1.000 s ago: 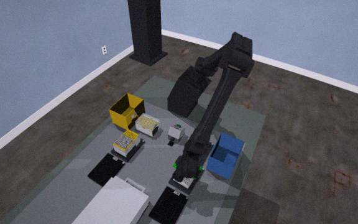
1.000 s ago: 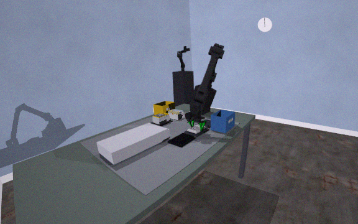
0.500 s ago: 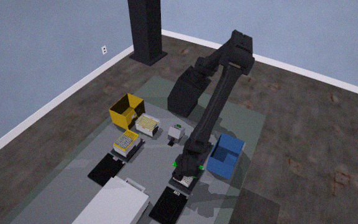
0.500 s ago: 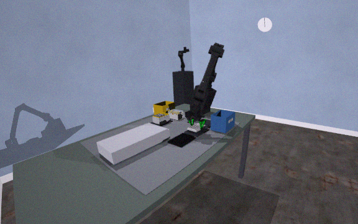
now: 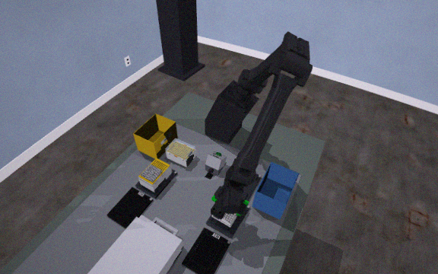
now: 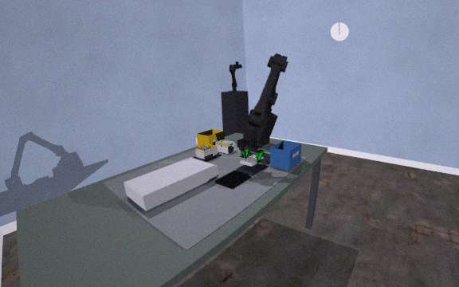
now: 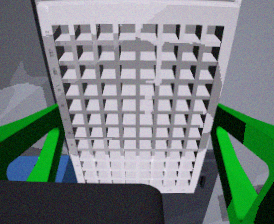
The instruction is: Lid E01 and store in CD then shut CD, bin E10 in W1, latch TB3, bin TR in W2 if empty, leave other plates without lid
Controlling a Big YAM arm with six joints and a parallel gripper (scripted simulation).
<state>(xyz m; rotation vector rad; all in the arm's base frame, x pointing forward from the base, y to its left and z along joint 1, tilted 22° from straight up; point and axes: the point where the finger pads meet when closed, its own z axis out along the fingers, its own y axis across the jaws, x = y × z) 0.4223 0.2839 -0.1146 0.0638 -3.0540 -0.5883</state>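
My gripper is now 7 cm past the N3 label and 4 cm above it. Also, from my hand: white assay plate (right at my hand); then black plate (18 cm ahead, 2 cm to the left, 4 cm below); then black lid park nest (17 cm behind, 3 cm to the right, 5 cm below).
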